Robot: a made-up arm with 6 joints.
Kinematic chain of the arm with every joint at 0, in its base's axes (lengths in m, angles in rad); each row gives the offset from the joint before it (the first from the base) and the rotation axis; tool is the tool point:
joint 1: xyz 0 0 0.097 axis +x
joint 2: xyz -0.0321 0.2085 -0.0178 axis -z
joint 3: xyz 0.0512 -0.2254 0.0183 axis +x
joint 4: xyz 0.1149 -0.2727 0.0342 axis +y
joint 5: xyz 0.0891 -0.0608 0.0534 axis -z
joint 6: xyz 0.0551 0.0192 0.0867 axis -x
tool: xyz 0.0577 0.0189 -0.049
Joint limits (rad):
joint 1: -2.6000..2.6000
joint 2: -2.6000..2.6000
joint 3: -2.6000..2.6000
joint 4: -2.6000..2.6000
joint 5: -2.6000..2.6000
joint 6: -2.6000..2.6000
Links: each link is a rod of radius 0.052 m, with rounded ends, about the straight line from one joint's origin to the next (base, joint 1, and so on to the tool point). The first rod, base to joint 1, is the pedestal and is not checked.
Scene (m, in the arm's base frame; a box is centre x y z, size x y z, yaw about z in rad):
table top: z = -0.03
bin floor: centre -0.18 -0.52 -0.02 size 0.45 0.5 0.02 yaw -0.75
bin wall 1: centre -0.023 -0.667 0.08 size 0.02 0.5 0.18 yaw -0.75
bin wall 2: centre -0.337 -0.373 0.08 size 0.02 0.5 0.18 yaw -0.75
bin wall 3: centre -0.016 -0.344 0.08 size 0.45 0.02 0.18 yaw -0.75
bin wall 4: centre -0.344 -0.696 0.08 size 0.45 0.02 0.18 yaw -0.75
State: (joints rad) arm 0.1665 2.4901 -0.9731 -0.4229 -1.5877 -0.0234
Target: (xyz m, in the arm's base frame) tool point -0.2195 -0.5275 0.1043
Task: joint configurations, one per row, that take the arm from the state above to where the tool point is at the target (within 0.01 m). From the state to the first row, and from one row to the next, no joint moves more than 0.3 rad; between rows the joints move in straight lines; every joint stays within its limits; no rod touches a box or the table.
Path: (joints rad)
1: 0.4403 2.5038 -0.9594 -0.5686 -1.4340 0.0615
2: 0.7141 2.5176 -0.9457 -0.7142 -1.2804 0.1465
3: 0.9879 2.5313 -0.9319 -0.8599 -1.1267 0.2314
4: 1.2616 2.5450 -0.9182 -1.0056 -0.9731 0.3163
5: 1.5354 2.5588 -0.9045 -1.1512 -0.8194 0.4013
6: 1.8092 2.5725 -0.8908 -1.2969 -0.6658 0.4862
7: 2.0830 2.5863 -0.8771 -1.4425 -0.5121 0.5712
8: 2.3568 2.6000 -0.8633 -1.5882 -0.3585 0.6561

